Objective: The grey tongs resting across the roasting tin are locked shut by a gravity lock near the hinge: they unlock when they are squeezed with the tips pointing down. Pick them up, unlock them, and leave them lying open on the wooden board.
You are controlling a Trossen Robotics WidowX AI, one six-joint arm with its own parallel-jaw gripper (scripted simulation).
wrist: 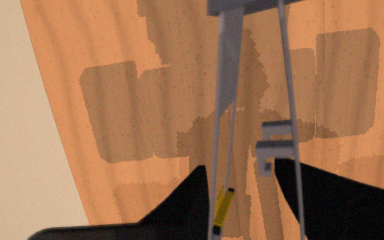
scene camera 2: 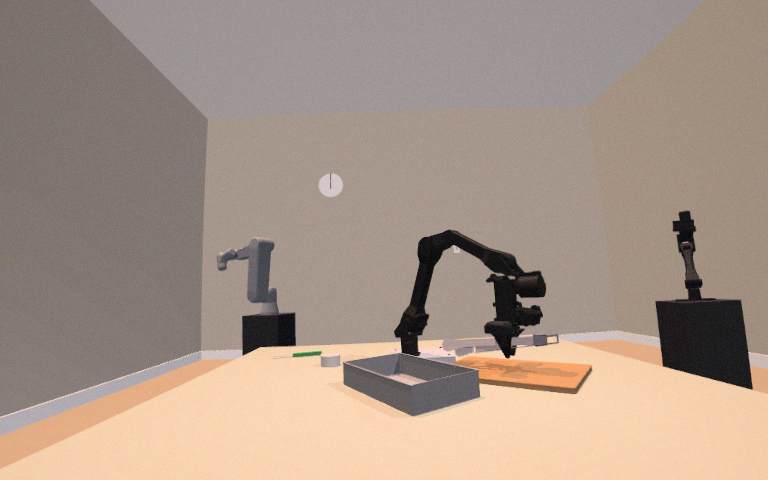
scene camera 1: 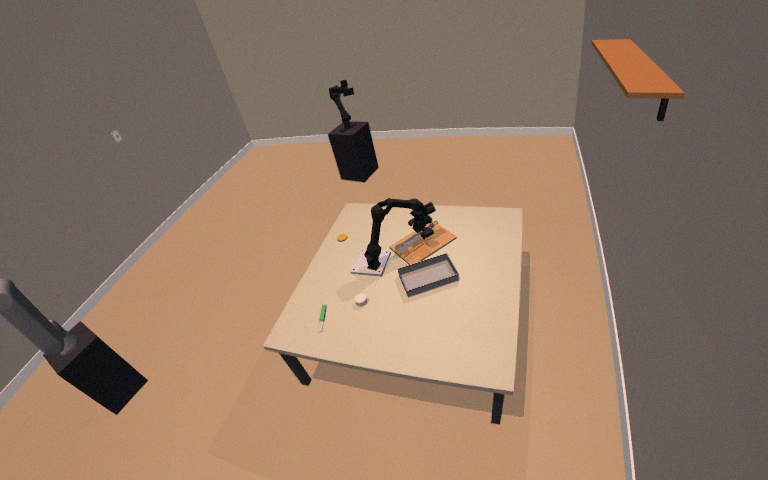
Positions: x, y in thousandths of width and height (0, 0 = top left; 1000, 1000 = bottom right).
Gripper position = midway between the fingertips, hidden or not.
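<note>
The gripper (scene camera 2: 665, 745) is visible, also in the wrist view (wrist: 626, 706). A wooden board (scene camera 2: 740, 789) appears as well in scene camera 1 (scene camera 1: 551, 518) and in the wrist view (wrist: 348, 406). A grey roasting tin (scene camera 2: 540, 803) is likewise visible in scene camera 1 (scene camera 1: 544, 580).
</note>
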